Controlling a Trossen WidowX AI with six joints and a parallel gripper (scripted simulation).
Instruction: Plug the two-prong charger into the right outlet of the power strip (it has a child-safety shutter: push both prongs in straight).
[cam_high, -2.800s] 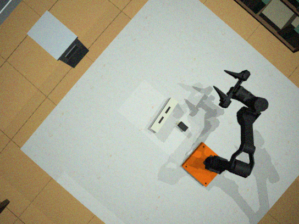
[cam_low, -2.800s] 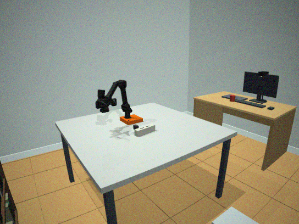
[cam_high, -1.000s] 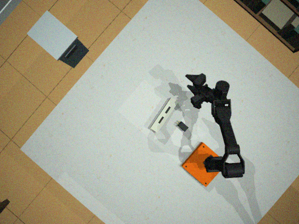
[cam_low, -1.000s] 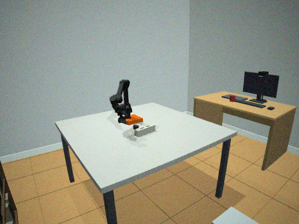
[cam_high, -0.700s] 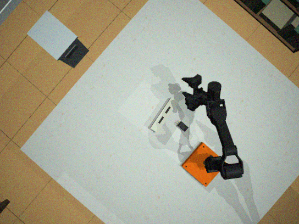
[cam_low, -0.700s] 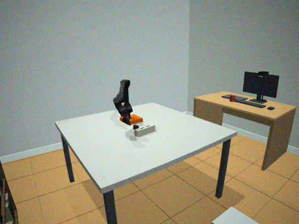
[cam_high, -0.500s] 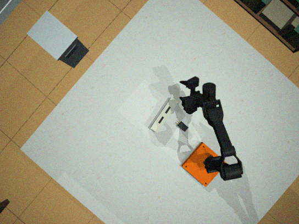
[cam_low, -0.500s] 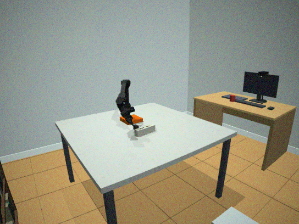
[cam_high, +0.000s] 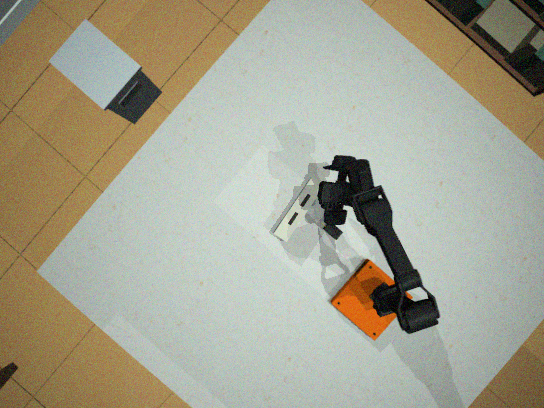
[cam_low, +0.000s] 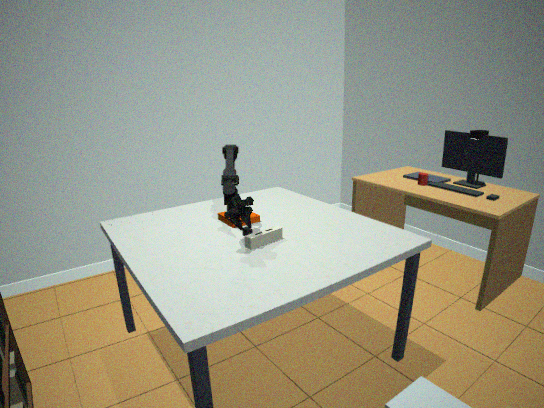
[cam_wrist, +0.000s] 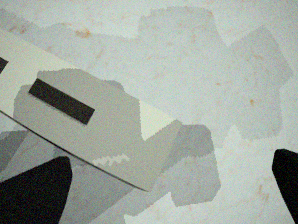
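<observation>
My gripper tip is 11 cm past the black two-prong charger, 7 cm to the right of it and 7 cm above it.
</observation>
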